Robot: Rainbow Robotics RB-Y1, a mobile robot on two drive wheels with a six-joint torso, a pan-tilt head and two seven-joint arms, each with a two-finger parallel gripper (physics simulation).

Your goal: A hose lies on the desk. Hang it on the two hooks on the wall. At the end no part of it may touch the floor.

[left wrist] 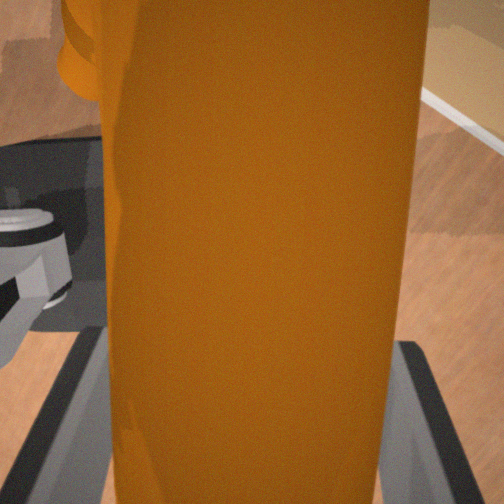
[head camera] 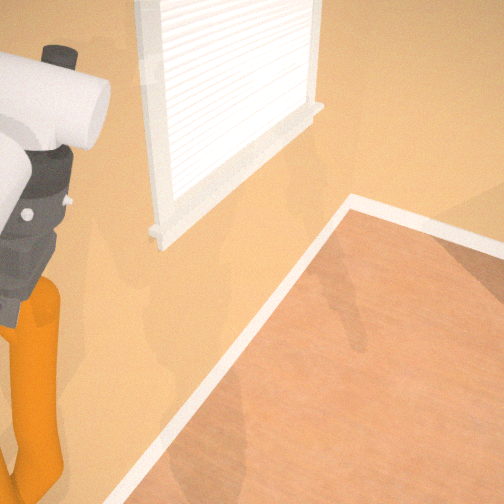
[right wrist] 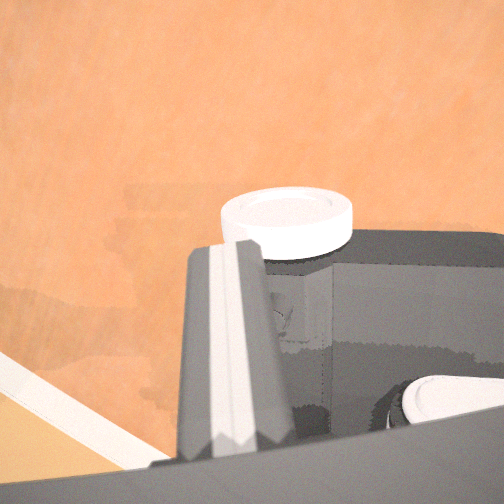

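The orange hose hangs down at the far left of the head view, below my left arm. My left gripper is shut on the hose, which fills the middle of the left wrist view between the two grey fingers. In the head view the left gripper sits at the left edge, its fingertips out of sight. My right gripper is shut and empty, held over the wooden floor beside my own base. No hooks and no desk show in any view.
A window with white blinds is on the tan wall. A white baseboard runs along the wall and meets a room corner. Wooden floor fills the right. My dark base shows below the left wrist.
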